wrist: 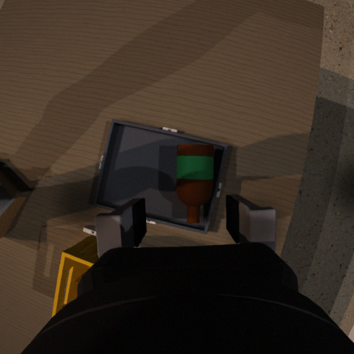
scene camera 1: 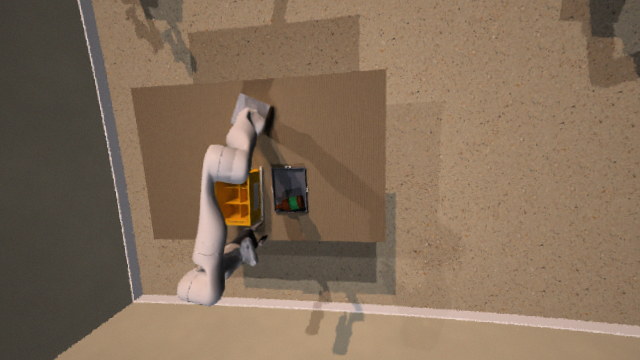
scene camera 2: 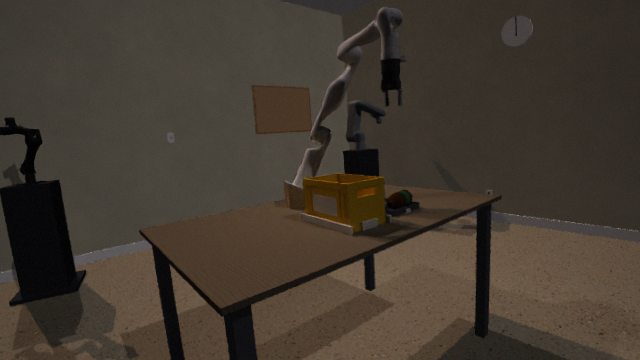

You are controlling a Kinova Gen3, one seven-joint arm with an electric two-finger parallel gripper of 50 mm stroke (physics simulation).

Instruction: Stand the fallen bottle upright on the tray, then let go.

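Places are measured from the arm's base along level axes (x left, y back, z up), in metres.
Pixels of known places: gripper, fingertip midpoint: [scene camera 1: 262,229] [scene camera 2: 393,105]; arm's base, origin of the base link: [scene camera 2: 301,187].
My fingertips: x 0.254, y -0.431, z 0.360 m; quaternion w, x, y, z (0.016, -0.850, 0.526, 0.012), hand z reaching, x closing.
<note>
Ahead of a thing's pixels: the offset from my fingertips to its middle. Level surfaces: height alone.
A brown bottle @(dx -0.002, dy -0.003, dz -0.408 m) [scene camera 1: 294,203] [scene camera 2: 400,199] [wrist: 195,187] with a green band lies on its side in the dark tray @(dx -0.018, dy +0.072, dz -0.437 m) [scene camera 1: 291,177] [scene camera 2: 411,206] [wrist: 132,160]. In the wrist view it lies along the tray's right short wall, its base at the far long wall and its neck pointing toward the gripper. In scene camera 1 the neck points left, toward the yellow crate. My gripper [scene camera 1: 261,233] [scene camera 2: 393,103] [wrist: 185,213] is open and empty. It points down, high above the table, with its fingers well apart from the bottle.
A yellow crate @(dx -0.271, dy +0.009, dz -0.362 m) [scene camera 1: 248,202] [scene camera 2: 367,207] [wrist: 58,285] with compartments stands close beside the tray, on its left in scene camera 1. It is taller than the tray. The wooden table @(dz -0.450 m) [scene camera 1: 345,150] [scene camera 2: 240,255] [wrist: 150,60] carries both. Other arms stand on dark pedestals [scene camera 2: 35,230] beyond the table.
</note>
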